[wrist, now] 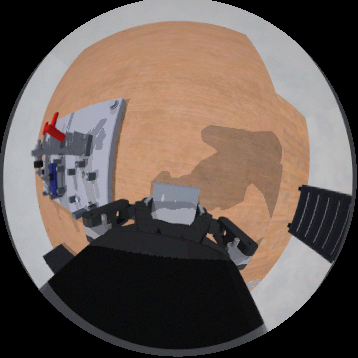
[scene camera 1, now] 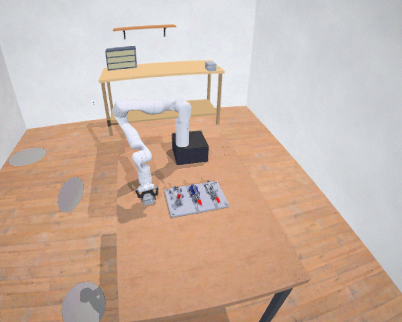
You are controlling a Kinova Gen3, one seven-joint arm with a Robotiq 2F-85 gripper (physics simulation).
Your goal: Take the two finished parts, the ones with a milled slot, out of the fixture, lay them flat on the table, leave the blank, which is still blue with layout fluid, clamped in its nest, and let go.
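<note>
My gripper is shut on a plain grey block, a finished part, and holds it above the table, left of the fixture plate in the scene view. I cannot make out its slot. The blue blank sits in the middle nest. The nest nearest my gripper shows small posts with bare plate between them. The far nest has grey hardware and a red handle; whether it holds a part is too small to tell.
Other red clamp handles stand on the plate; one handle shows raised in the wrist view. The black robot base stands behind the fixture. A workbench is at the back wall. A dark ribbed panel shows at the wrist view's right.
</note>
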